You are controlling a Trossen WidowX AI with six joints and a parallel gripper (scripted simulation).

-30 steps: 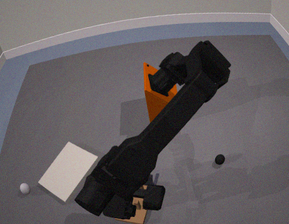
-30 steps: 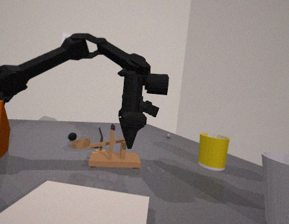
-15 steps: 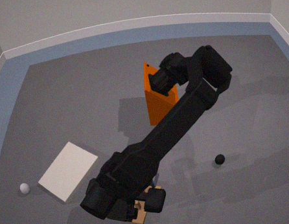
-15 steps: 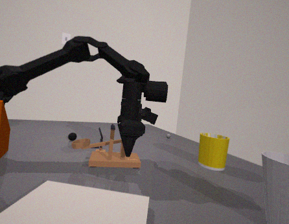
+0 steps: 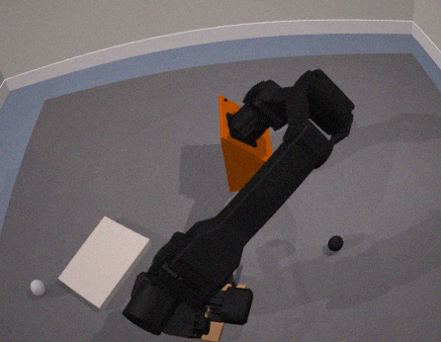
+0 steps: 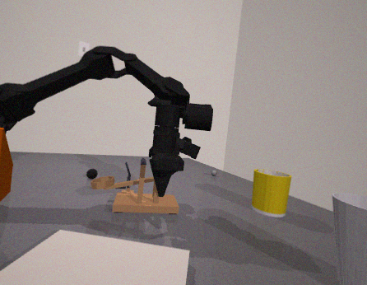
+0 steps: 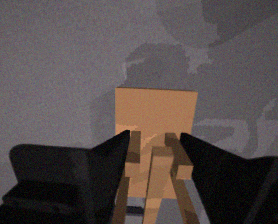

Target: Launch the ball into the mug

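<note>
The black ball lies 27 cm to the left of my gripper tip, 11 cm behind it and 2 cm below it. The rest, counted from my gripper tip: wooden catapult (6 cm behind, 4 cm to the left, 2 cm above); then flat white sheet (19 cm to the right, 16 cm behind, 2 cm below); then yellow mug (27 cm ahead, 10 cm to the right).
</note>
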